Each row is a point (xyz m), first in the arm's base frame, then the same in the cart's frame.
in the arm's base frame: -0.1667 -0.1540 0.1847
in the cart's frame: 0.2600 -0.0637 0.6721
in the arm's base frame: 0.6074 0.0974 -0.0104
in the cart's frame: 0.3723 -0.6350 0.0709
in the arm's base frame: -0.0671 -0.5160 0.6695
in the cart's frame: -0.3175 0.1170 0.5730
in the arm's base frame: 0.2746 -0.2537 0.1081
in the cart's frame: 0.2222 -0.1883 0.2321
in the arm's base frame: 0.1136 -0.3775 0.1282
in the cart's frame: 0.1978 -0.0054 0.3194
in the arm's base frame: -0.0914 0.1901 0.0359
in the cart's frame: 0.4841 -0.3704 0.7163
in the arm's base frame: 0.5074 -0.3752 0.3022
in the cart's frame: -0.0379 -0.2327 0.0398
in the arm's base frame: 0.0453 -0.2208 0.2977
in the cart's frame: 0.0956 -0.1313 0.4973
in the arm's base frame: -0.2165 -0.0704 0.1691
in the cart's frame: 0.3077 -0.1073 0.7465
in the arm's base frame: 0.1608 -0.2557 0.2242
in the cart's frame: 0.1335 -0.1479 0.3622
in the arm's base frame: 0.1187 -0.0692 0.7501
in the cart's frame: -0.3003 -0.3689 0.6381
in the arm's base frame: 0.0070 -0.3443 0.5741
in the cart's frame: -0.1925 -0.0510 0.5578
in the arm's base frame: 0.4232 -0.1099 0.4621
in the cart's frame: -0.0972 -0.4414 0.2764
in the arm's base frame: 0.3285 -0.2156 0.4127
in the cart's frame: -0.0634 -0.2962 0.2948
